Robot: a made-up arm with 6 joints. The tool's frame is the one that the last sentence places. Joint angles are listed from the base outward.
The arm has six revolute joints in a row. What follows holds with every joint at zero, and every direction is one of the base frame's. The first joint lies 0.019 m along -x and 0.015 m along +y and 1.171 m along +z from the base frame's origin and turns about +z. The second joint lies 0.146 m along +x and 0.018 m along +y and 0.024 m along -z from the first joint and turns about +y. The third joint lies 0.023 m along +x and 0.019 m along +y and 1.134 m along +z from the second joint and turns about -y. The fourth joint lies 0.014 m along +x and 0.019 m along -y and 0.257 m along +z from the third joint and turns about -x. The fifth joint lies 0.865 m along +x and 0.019 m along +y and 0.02 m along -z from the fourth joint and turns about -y. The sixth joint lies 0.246 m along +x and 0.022 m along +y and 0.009 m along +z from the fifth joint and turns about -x. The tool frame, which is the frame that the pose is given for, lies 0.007 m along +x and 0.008 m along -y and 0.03 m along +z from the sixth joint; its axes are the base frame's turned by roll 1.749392, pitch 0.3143 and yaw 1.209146 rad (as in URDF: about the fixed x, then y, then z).
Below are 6 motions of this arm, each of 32 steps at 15 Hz.
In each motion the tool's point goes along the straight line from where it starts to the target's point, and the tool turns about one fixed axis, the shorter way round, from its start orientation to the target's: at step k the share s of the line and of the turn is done. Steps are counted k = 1, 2, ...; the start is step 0. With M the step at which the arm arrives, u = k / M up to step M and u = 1 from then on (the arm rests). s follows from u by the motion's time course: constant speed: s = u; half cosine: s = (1 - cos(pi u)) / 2; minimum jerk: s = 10 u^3 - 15 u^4 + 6 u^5.
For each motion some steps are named. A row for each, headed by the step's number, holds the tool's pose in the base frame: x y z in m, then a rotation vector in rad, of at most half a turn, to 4 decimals.
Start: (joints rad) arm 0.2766 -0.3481 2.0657 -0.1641 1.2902 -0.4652
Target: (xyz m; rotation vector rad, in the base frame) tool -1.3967 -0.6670 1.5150 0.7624 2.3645 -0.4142
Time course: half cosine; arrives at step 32
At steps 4, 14, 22, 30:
4: -1.2098 -0.3339 2.4301 -1.3164 -1.8250 1.7950
14: -1.2806 -0.4601 2.0834 1.2734 2.3849 -1.4401
22: -1.3535 -0.5901 1.7264 0.9552 2.4196 -0.7786
30: -1.3948 -0.6637 1.5241 0.7708 2.3679 -0.4295

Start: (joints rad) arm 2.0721 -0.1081 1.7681 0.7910 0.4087 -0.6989
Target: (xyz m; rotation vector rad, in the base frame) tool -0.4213 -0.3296 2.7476 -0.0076 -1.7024 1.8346
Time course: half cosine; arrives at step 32
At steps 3, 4, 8, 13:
3: 0.1605 -0.5470 3.2199 -0.4454 0.5605 -2.8886
4: 0.1507 -0.5433 3.2119 -0.4407 0.5904 -2.8977
8: 0.0862 -0.5192 3.1596 -0.4079 0.7903 -2.9502
13: -0.0377 -0.4729 3.0590 0.3091 -1.1099 2.7978

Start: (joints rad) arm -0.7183 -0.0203 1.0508 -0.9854 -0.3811 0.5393
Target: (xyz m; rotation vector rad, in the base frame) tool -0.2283 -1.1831 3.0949 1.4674 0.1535 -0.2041
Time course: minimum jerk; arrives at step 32
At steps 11, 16, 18, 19, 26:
11: 0.2598 -0.4266 3.3264 1.1234 0.3514 0.6142
16: 0.0868 -0.6947 3.2444 1.2627 0.2859 0.3310
18: 0.0138 -0.8080 3.2097 1.3160 0.2567 0.2090
19: -0.0214 -0.8624 3.1930 1.3403 0.2423 0.1499
26: -0.1976 -1.1355 3.1095 1.4503 0.1671 -0.1509

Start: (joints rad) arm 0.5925 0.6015 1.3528 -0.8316 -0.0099 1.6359
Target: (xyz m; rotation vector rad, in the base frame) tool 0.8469 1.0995 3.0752 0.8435 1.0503 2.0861
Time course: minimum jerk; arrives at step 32
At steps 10, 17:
10: 1.0741 0.9120 3.0664 0.4404 0.7551 1.0782
17: 0.9692 0.9985 3.0705 0.6253 0.9028 1.5398

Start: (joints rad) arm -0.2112 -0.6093 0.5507 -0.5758 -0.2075 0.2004
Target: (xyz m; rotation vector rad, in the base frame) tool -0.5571 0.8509 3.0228 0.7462 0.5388 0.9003
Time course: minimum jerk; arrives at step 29
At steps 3, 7, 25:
3: -0.2623 0.1436 3.2286 0.9005 0.3978 1.2505
7: -0.2877 0.2045 3.2109 0.8876 0.4108 1.2205
25: -0.5508 0.8358 3.0272 0.7496 0.5360 0.9078

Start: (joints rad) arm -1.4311 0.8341 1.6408 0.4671 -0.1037 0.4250
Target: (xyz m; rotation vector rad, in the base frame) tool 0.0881 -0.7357 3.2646 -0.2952 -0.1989 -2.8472
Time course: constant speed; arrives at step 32
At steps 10, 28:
10: 0.2078 -1.3173 2.9936 0.5423 -0.0038 -1.7361
28: 0.1099 -0.8415 3.2153 -0.1087 -0.1589 -2.6640

